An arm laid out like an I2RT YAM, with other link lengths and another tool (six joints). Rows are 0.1 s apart.
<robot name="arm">
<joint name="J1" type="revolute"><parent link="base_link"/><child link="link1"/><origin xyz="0.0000 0.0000 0.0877" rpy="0.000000 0.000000 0.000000"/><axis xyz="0 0 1"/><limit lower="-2.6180" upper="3.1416"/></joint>
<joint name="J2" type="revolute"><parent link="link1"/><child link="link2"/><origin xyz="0.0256 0.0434 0.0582" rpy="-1.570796 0.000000 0.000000"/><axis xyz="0 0 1"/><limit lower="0.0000" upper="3.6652"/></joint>
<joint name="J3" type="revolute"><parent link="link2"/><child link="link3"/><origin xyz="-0.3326 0.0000 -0.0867" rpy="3.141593 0.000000 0.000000"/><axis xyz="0 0 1"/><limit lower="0.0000" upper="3.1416"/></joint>
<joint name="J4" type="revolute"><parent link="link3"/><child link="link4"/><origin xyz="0.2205 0.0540 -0.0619" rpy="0.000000 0.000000 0.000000"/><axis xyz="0 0 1"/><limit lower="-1.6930" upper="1.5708"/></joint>
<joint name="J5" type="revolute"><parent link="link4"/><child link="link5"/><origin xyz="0.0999 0.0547 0.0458" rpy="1.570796 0.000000 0.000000"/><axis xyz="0 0 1"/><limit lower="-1.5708" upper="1.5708"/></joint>
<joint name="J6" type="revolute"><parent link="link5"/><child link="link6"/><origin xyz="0.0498 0.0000 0.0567" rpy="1.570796 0.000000 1.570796"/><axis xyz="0 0 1"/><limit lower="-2.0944" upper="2.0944"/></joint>
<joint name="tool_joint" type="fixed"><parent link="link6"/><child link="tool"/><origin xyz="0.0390 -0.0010 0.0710" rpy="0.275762 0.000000 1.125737"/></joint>
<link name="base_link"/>
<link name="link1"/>
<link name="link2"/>
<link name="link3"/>
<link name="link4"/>
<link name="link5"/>
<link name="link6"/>
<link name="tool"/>
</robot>
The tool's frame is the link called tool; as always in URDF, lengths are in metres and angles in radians.
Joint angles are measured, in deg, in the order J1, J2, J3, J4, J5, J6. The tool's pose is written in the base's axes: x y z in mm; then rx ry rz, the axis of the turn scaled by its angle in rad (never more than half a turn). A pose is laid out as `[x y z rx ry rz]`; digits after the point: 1 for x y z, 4 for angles.
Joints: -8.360 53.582 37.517 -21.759 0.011 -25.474
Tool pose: [227.4 -96.1 281.5 -0.6775 1.9994 -0.8276]
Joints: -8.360 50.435 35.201 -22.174 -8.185 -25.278
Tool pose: [219.5 -77.2 272.5 -0.7198 1.9493 -0.6740]
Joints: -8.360 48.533 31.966 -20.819 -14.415 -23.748
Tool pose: [213.4 -63.0 258.6 -0.7276 1.9245 -0.5455]
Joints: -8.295 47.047 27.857 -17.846 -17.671 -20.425
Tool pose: [207.1 -55.5 241.8 -0.6878 1.9276 -0.4590]
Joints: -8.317 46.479 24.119 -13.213 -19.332 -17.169
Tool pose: [205.6 -52.4 230.1 -0.6358 1.9220 -0.4106]
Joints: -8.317 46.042 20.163 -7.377 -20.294 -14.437
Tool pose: [205.4 -50.7 220.9 -0.5878 1.9010 -0.3837]
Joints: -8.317 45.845 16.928 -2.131 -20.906 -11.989
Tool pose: [205.5 -49.8 214.5 -0.5444 1.8807 -0.3636]
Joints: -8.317 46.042 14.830 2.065 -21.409 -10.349
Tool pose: [206.9 -49.1 212.3 -0.5159 1.8592 -0.3501]
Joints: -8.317 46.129 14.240 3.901 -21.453 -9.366
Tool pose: [208.3 -49.3 213.5 -0.4971 1.8471 -0.3464]
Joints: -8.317 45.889 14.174 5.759 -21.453 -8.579
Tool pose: [210.7 -49.8 220.0 -0.4790 1.8187 -0.3499]
